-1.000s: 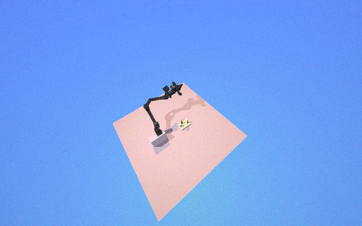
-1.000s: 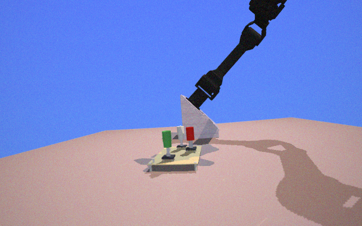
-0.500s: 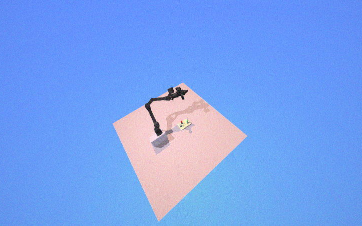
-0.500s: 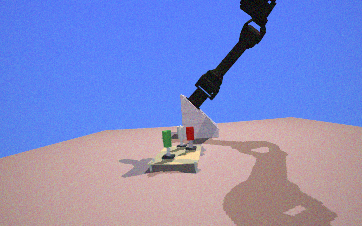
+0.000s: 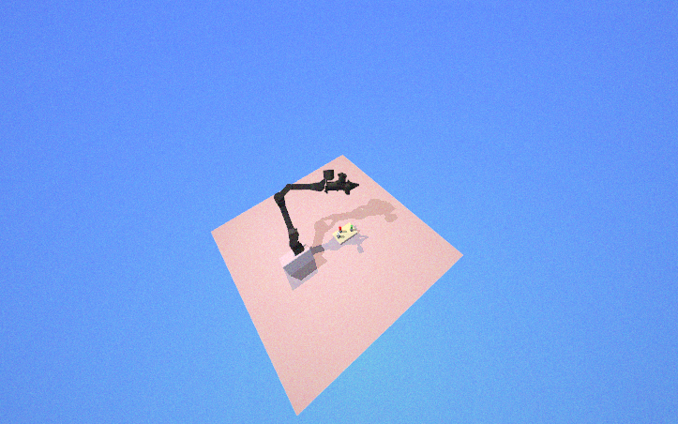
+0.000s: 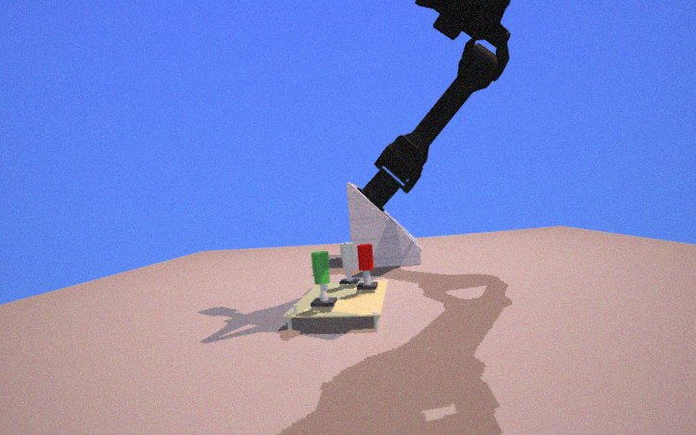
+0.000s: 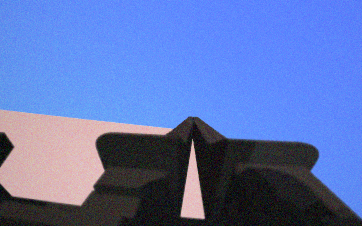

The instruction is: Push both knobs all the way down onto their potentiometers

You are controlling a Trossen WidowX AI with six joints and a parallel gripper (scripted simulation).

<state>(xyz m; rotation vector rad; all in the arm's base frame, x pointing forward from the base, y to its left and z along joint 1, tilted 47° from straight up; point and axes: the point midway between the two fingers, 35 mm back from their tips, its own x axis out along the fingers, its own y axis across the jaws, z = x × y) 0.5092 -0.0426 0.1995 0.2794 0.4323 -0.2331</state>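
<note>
My gripper tip is now 28 cm above the white knob, 23 cm past it and 9 cm to the left of it. From my gripper tip the other things lie so: green knob: 28 cm below, 13 cm behind, 10 cm to the right.
</note>
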